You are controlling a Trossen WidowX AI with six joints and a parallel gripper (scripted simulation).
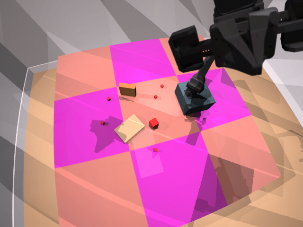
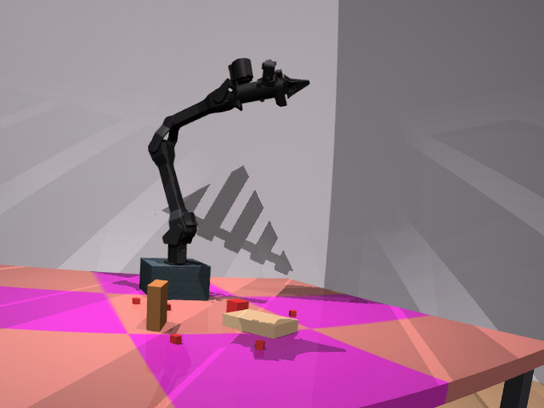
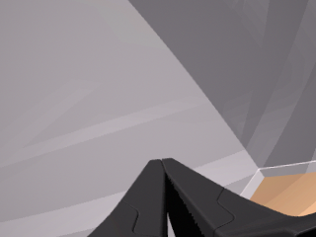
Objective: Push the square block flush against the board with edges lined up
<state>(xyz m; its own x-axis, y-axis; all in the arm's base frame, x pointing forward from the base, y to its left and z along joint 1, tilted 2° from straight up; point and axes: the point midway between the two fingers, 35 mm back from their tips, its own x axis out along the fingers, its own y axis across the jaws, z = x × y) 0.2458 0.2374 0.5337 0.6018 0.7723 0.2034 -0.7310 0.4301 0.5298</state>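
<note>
Now: gripper tip 60 cm above the square brown block, 41 cm to the left of it and 7 cm short of it. From my gripper tip the other things lie so: tan board 63 cm below, 18 cm to the right, 12 cm ahead; red cube 63 cm below, 17 cm to the right, 2 cm behind.
</note>
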